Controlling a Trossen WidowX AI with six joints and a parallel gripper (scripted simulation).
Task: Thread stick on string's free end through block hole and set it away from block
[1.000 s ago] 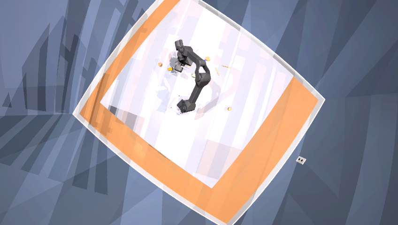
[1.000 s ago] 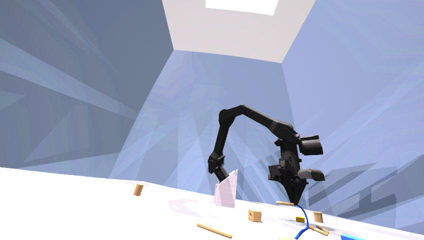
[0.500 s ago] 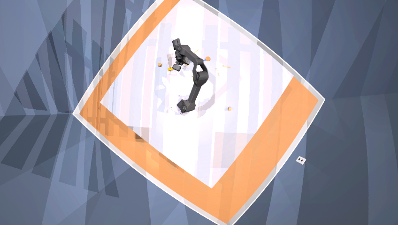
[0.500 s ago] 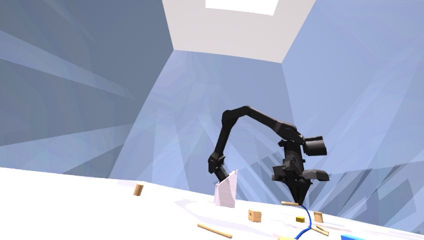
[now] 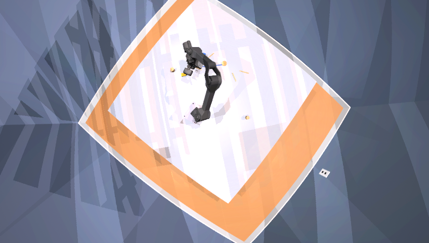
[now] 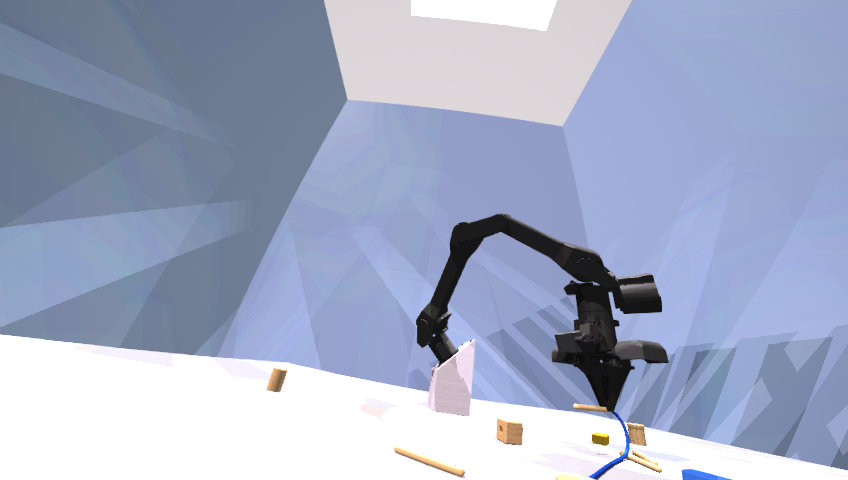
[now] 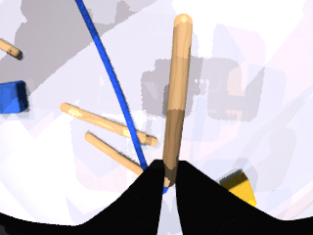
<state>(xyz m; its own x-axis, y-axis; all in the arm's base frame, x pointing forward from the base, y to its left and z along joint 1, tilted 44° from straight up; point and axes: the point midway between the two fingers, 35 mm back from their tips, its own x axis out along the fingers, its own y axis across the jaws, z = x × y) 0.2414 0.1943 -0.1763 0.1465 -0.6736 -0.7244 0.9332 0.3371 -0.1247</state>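
Right now my gripper tip is 9 cm past the yellow piece, 5 cm above it and 3 cm to the right of it. Round my gripper tip: wooden block 16 cm to the right, 4 cm below; blue piece 13 cm ahead, 5 cm below, 3 cm to the left; round wooden button 20 cm ahead, 14 cm to the right, 5 cm below.
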